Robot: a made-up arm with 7 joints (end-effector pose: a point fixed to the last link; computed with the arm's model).
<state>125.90 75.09 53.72 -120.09 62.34 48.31 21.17</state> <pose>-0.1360 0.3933 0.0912 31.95 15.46 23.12</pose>
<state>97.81 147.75 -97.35 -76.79 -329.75 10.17 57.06</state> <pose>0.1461 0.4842 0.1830 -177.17 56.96 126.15</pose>
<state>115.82 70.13 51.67 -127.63 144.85 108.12 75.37</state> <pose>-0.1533 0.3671 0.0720 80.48 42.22 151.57</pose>
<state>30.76 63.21 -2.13 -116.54 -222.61 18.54 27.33</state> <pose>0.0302 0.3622 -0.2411 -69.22 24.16 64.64</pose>
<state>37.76 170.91 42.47 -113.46 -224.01 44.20 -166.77</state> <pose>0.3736 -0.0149 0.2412 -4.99 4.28 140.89</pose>
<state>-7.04 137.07 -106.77 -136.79 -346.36 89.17 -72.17</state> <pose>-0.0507 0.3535 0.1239 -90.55 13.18 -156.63</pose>
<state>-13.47 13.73 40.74 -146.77 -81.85 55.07 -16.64</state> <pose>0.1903 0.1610 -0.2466 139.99 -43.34 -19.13</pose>
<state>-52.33 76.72 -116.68 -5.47 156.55 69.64 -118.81</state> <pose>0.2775 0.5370 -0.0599 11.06 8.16 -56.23</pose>
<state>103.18 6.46 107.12 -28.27 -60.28 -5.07 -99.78</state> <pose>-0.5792 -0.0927 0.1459 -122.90 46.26 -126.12</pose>
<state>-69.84 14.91 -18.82 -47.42 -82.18 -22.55 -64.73</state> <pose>0.5764 -0.0763 -0.0846 -124.11 79.93 10.23</pose>
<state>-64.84 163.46 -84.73 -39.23 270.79 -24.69 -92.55</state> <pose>-0.3425 0.3685 0.3202 -94.86 -15.90 -159.21</pose>
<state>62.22 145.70 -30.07 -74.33 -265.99 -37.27 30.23</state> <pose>0.2689 0.4593 0.1074 40.71 -32.99 -29.66</pose>
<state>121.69 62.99 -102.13 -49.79 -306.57 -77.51 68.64</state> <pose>-0.4236 0.1478 0.3747 43.10 28.24 106.64</pose>
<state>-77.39 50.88 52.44 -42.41 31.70 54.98 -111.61</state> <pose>0.4432 0.3732 0.1271 96.21 -27.27 -85.86</pose>
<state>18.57 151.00 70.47 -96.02 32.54 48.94 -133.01</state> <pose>0.2093 0.0534 0.4424 -127.94 30.21 60.44</pose>
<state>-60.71 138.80 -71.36 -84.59 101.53 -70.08 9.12</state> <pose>-0.0140 0.4531 0.2556 162.21 -16.83 -149.32</pose>
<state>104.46 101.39 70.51 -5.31 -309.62 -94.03 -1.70</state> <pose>-0.0510 0.5695 0.2048 106.76 21.96 -89.41</pose>
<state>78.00 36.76 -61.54 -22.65 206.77 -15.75 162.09</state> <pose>-0.5756 0.1454 -0.1262 -76.89 56.74 -88.00</pose>
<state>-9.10 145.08 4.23 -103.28 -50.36 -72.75 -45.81</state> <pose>0.1702 0.2182 0.3838 -23.92 -0.75 117.66</pose>
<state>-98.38 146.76 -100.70 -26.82 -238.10 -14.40 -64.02</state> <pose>-0.2675 0.5274 0.1289 135.95 -53.63 -21.19</pose>
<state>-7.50 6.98 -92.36 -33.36 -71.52 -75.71 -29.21</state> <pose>0.0662 -0.0520 -0.5953 76.59 -32.81 115.49</pose>
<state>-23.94 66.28 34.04 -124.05 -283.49 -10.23 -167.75</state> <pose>0.2190 0.3507 0.0301 -167.55 19.77 -30.45</pose>
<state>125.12 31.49 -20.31 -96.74 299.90 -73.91 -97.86</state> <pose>-0.4815 -0.0177 0.0917 62.37 -20.47 -149.10</pose>
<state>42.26 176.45 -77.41 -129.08 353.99 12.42 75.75</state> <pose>0.1981 0.2381 0.2533 40.98 53.02 -19.49</pose>
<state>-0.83 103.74 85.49 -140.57 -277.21 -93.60 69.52</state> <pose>0.0114 0.2768 0.2415 83.81 -43.92 94.95</pose>
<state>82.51 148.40 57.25 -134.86 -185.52 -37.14 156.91</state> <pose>0.3388 0.1794 0.0082 42.59 35.37 -157.82</pose>
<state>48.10 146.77 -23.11 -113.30 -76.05 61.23 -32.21</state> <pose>0.2546 0.3522 0.0975 -60.67 35.74 94.35</pose>
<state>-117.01 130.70 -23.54 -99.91 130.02 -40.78 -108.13</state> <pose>-0.1539 0.3593 0.2824 -141.77 9.56 -97.43</pose>
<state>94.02 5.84 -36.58 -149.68 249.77 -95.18 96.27</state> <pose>-0.2853 -0.1179 -0.1497 -91.48 -55.80 1.28</pose>
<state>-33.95 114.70 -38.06 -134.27 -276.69 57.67 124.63</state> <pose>0.1647 0.3235 0.1289 -22.13 -10.52 78.74</pose>
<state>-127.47 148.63 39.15 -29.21 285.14 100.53 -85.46</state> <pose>-0.3909 0.4590 -0.0351 -10.81 -3.65 63.09</pose>
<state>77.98 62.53 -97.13 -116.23 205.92 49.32 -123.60</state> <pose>-0.4182 0.1253 -0.0214 -43.94 49.03 72.39</pose>
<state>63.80 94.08 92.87 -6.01 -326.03 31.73 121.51</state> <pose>-0.1097 0.5771 0.1554 -76.43 7.43 -156.07</pose>
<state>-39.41 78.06 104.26 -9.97 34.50 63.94 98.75</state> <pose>0.1618 0.5861 -0.0203 56.59 83.00 -108.99</pose>
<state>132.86 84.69 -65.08 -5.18 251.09 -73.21 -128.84</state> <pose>-0.2293 0.4343 0.3573 -152.37 1.19 78.36</pose>
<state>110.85 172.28 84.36 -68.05 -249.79 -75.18 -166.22</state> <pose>0.5076 0.1396 -0.1767 148.74 41.98 -58.78</pose>
